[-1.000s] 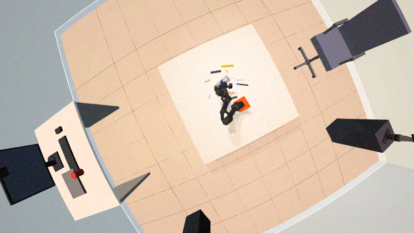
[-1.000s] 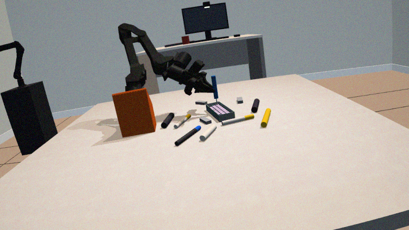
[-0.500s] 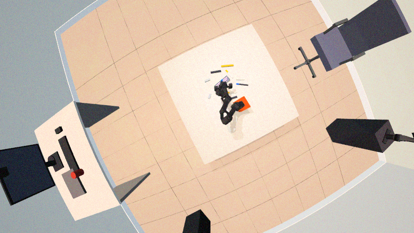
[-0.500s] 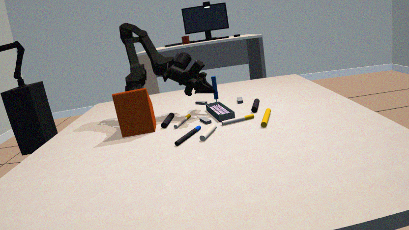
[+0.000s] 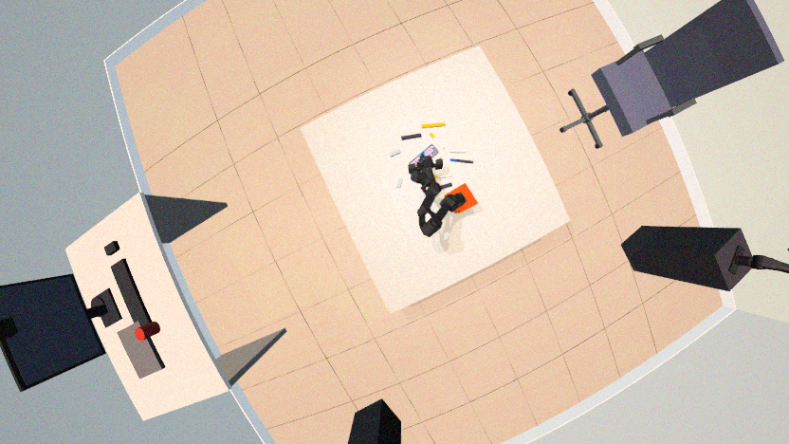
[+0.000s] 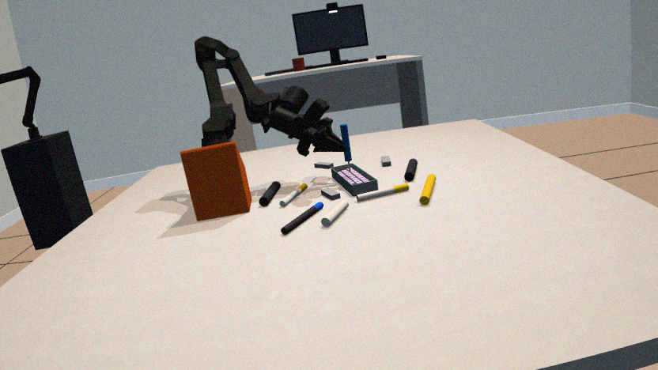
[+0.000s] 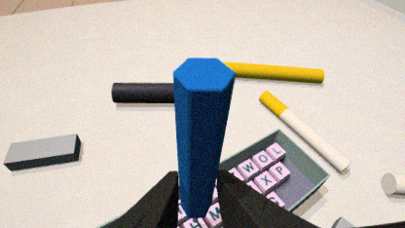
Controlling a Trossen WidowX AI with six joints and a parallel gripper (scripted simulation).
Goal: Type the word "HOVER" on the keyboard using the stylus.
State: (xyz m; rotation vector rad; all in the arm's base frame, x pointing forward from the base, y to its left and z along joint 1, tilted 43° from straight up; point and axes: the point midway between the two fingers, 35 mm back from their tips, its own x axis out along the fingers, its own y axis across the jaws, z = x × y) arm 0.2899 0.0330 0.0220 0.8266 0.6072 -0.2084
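The grey eraser is 70 mm behind my gripper tip, 80 mm to the right of it and 80 mm below it. Also, from my gripper tip: black blue-capped pen 130 mm behind, 180 mm to the right, 80 mm below; then blue stylus 20 mm below; then yellow marker 130 mm ahead, 190 mm to the right, 70 mm below.
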